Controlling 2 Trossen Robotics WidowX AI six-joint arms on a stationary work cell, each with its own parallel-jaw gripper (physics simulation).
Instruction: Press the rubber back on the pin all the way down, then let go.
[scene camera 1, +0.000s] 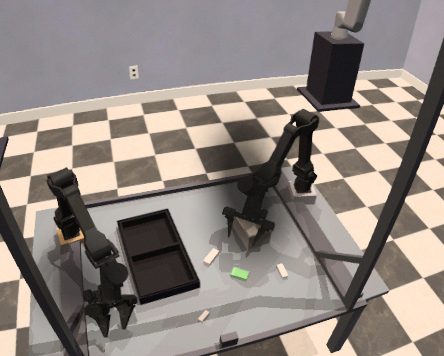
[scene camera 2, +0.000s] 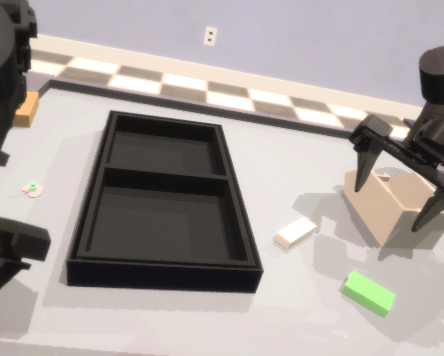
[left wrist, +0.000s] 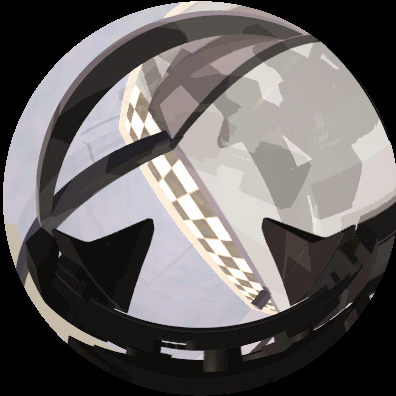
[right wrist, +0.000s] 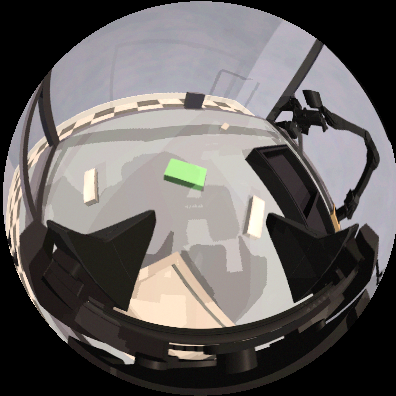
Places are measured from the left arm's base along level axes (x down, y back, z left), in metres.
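Pixels of known places: left gripper, fingertip midpoint: (scene camera 1: 115, 333) (left wrist: 209, 224) (right wrist: 277, 116); right gripper, fingertip midpoint: (scene camera 1: 240, 241) (scene camera 2: 384, 211) (right wrist: 213, 217); left arm's base, origin of the base link: (scene camera 1: 70, 232) (right wrist: 336, 215); right arm's base, origin of the base link: (scene camera 1: 302, 188).
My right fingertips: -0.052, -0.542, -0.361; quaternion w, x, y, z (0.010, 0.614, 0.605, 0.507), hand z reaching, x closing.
For each thing: its top centre in the pictures, then the offset to it from my right fingertips, as dx, dy, dz. "*": a spot on its surface instead.
- small pale pink pin, middle of its top: (scene camera 2: 33, 183) +0.067, +0.458, +0.132
- divided black tray, middle of its top: (scene camera 2: 168, 171) (right wrist: 314, 203) (scene camera 1: 154, 249) +0.038, +0.275, +0.134
- open tan box, surface spot: (right wrist: 167, 295) * +0.064, -0.069, +0.042
- green block, middle of its top: (scene camera 2: 370, 289) (right wrist: 185, 170) (scene camera 1: 240, 273) +0.062, +0.044, -0.080
In scene camera 2, a small pale pink pin (scene camera 2: 37, 192) lies on the table left of the black tray, with a small green rubber back (scene camera 2: 33, 185) on top. How far down the back sits is too small to tell. The pin does not show in scene camera 1. My left gripper (scene camera 1: 114, 331) (left wrist: 209, 224) is open and empty, above the table left of the tray in scene camera 1. My right gripper (scene camera 1: 243, 240) (scene camera 2: 385, 210) (right wrist: 213, 217) is open and empty at the tan box, far to the right of the pin in scene camera 2.
The divided black tray (scene camera 1: 170, 292) (scene camera 2: 165, 276) lies between the arms. An open tan box (scene camera 1: 244, 231) (scene camera 2: 367, 205) (right wrist: 167, 295) stands under my right gripper. A green block (scene camera 1: 239, 273) (scene camera 2: 368, 294) (right wrist: 185, 172) and several white blocks (scene camera 1: 211, 256) (scene camera 2: 295, 232) (right wrist: 255, 216) lie nearby.
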